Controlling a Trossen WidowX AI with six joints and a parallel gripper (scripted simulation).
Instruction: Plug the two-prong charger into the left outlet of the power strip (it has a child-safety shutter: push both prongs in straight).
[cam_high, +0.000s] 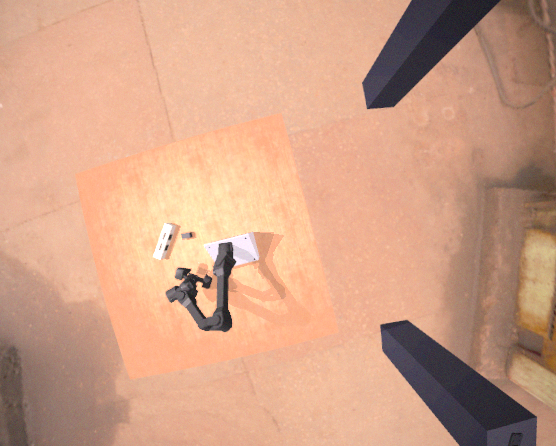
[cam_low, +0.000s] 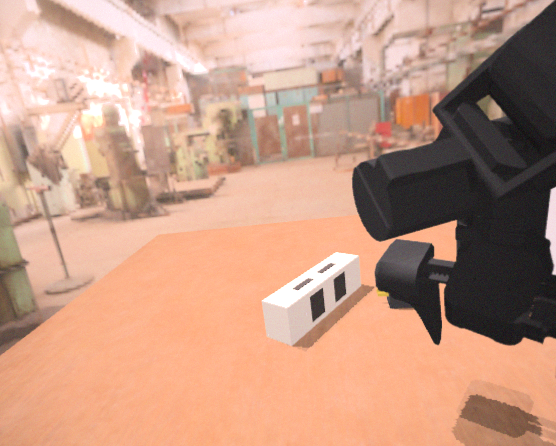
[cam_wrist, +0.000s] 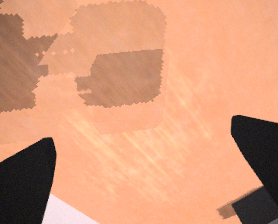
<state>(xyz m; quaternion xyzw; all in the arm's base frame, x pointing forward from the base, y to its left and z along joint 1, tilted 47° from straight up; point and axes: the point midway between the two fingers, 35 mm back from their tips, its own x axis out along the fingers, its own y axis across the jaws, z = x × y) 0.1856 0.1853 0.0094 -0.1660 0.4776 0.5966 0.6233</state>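
Right now the black charger is 70 mm ahead of my gripper tip, 200 mm to the right of it and 40 mm below it.
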